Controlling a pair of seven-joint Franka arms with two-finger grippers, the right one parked.
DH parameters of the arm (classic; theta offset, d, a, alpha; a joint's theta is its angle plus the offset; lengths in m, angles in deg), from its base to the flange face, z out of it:
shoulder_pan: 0 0.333 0 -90
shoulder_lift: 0 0 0 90
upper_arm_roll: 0 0.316 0.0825 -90
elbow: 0 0 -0.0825 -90
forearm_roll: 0 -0.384 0 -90
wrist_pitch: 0 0 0.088 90
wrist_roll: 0 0.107 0 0
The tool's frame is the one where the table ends.
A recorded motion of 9 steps. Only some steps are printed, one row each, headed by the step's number.
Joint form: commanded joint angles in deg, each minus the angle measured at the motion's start. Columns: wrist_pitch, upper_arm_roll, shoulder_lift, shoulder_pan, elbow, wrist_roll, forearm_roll.
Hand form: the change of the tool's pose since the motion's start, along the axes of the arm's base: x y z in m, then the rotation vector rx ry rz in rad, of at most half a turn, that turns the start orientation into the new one. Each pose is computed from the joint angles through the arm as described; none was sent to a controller.
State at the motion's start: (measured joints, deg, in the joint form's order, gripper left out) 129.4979 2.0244 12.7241 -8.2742 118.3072 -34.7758 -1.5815
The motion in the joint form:
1: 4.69 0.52 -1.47 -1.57 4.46 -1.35 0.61
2: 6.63 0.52 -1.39 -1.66 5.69 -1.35 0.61
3: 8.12 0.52 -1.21 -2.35 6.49 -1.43 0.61
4: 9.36 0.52 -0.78 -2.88 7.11 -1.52 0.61
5: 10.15 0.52 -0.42 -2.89 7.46 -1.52 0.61
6: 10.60 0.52 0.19 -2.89 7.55 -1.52 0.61
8: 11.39 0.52 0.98 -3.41 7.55 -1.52 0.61
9: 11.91 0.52 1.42 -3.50 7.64 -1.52 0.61
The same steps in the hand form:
1: -0.0158 -0.0090 -0.0113 -0.0115 -0.0292 0.0108
2: -0.0192 -0.0095 -0.0181 -0.0133 -0.0400 0.0087
3: -0.0219 -0.0160 -0.0234 -0.0150 -0.0487 -0.0024
4: -0.0242 -0.0209 -0.0301 -0.0156 -0.0520 -0.0104
5: -0.0251 -0.0208 -0.0348 -0.0158 -0.0534 -0.0108
6: -0.0253 -0.0208 -0.0407 -0.0148 -0.0491 -0.0110
8: -0.0254 -0.0259 -0.0471 -0.0146 -0.0491 -0.0203
9: -0.0255 -0.0268 -0.0512 -0.0144 -0.0490 -0.0221

